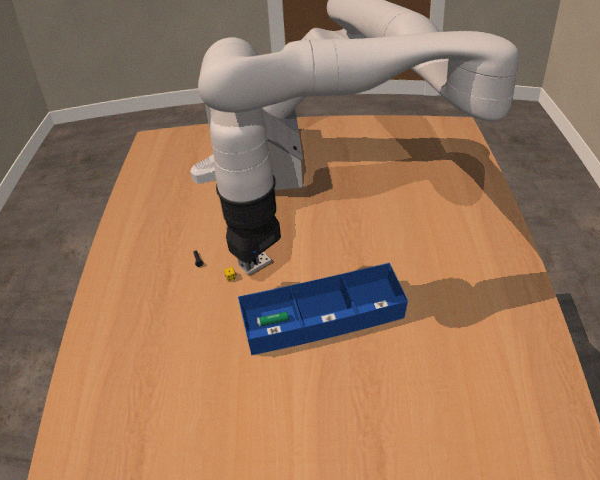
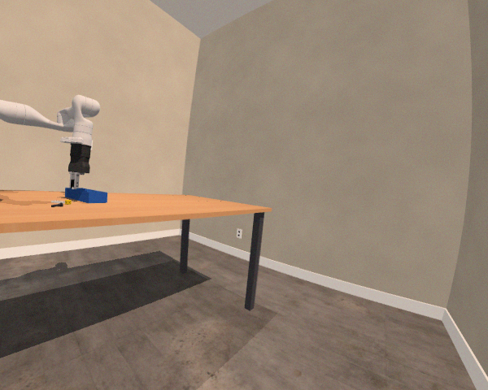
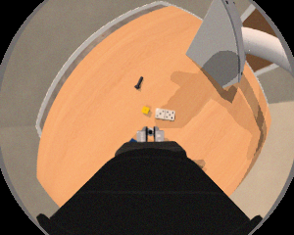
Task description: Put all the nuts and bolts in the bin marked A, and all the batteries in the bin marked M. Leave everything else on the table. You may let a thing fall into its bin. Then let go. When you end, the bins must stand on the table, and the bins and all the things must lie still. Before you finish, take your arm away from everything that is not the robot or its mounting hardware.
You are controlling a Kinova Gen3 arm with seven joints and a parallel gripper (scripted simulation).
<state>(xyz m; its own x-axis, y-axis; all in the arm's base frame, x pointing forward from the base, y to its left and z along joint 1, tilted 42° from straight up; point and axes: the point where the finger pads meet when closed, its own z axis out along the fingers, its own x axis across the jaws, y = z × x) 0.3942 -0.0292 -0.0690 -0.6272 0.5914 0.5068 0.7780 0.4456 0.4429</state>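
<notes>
Now: hand 7 cm past the black bolt, 10 cm to the left of it and 7 cm above it. From my hand the other things lie so: silver nut (2 cm below); yellow die (3 cm behind, 4 cm to the right, 7 cm below); white domino (5 cm behind, 1 cm to the left, 7 cm below).
</notes>
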